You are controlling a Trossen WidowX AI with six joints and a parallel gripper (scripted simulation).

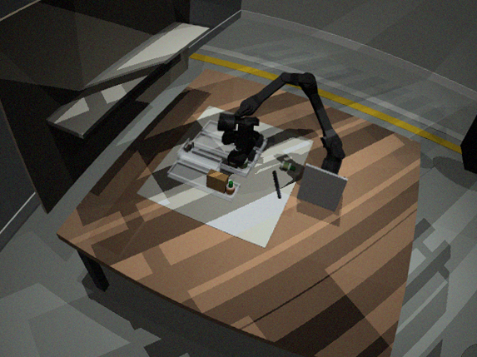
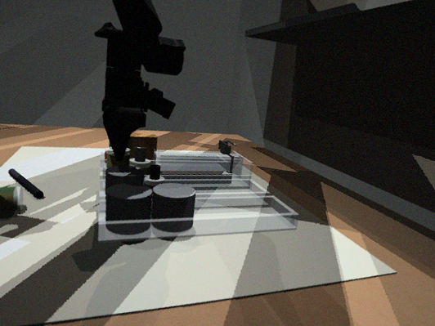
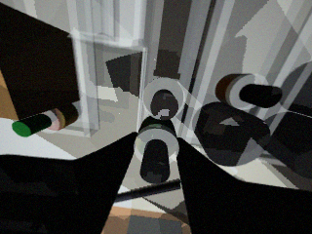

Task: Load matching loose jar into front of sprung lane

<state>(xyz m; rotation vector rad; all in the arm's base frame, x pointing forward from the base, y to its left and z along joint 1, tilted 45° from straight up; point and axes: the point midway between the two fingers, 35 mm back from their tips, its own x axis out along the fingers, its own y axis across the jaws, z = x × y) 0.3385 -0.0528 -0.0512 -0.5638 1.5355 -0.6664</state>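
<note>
The black stick is 150 mm behind my gripper tip, 50 mm below it and 10 mm to the left of it. Round my gripper tip: pusher plate 150 mm ahead, 20 mm to the left, 10 mm below; then clear rack 140 mm ahead, 40 mm below, 20 mm to the left; then brown box 120 mm to the left, 60 mm ahead, 20 mm below.
</note>
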